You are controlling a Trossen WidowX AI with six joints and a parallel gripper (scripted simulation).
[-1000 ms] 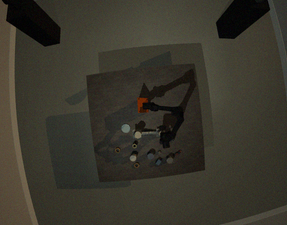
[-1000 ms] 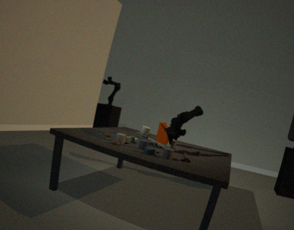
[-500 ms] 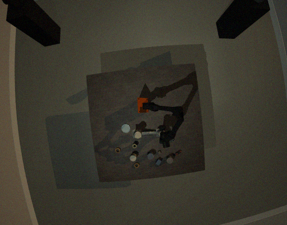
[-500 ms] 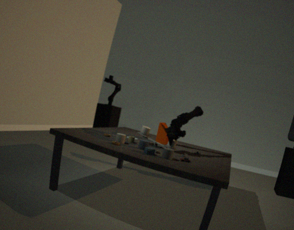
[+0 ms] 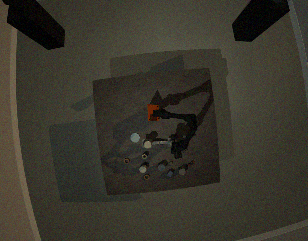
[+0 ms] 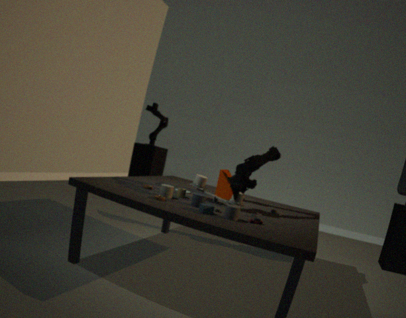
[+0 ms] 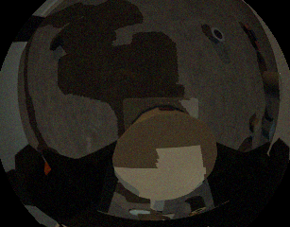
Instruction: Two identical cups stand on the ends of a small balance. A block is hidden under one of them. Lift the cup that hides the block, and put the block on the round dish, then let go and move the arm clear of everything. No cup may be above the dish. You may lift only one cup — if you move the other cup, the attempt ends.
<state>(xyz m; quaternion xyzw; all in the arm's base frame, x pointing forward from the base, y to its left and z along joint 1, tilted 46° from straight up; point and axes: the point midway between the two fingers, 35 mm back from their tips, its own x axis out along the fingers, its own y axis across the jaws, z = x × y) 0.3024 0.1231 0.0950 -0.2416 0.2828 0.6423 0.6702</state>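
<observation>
My gripper tip is 14 cm to the left of the balance and 3 cm above it. From my gripper tip the other things lie so: bluish block 1 cm below; blue cylinder 24 cm ahead, 15 cm to the right, 1 cm below; toy 26 cm ahead, 19 cm to the left, 4 cm below.
</observation>
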